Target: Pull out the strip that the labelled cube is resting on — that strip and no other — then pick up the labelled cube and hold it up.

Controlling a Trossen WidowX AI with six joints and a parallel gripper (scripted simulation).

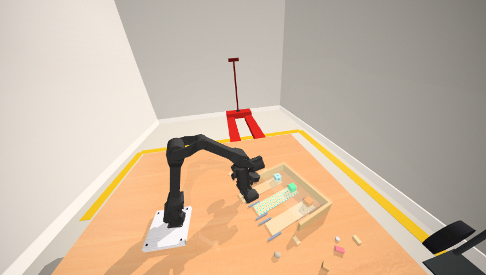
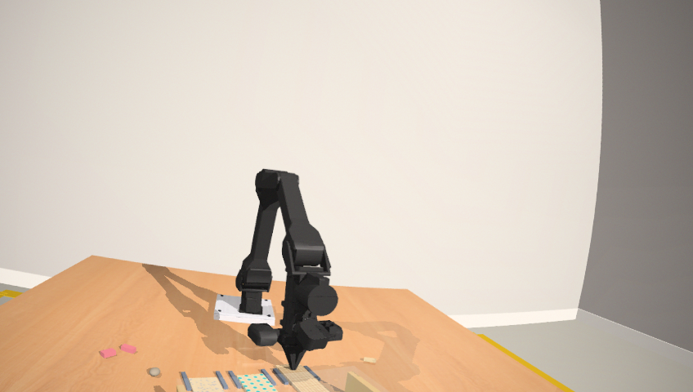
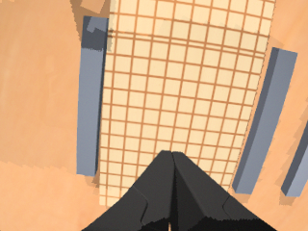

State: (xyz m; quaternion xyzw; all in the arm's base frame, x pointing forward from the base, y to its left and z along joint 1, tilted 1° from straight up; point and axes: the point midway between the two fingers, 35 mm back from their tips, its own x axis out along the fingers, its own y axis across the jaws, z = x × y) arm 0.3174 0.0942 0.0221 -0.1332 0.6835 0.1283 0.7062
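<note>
The labelled cube lies 20 cm ahead of my gripper tip, 8 cm to the left of it and 2 cm above it. Also, from my gripper tip: stone (8 cm ahead, 27 cm to the right).
</note>
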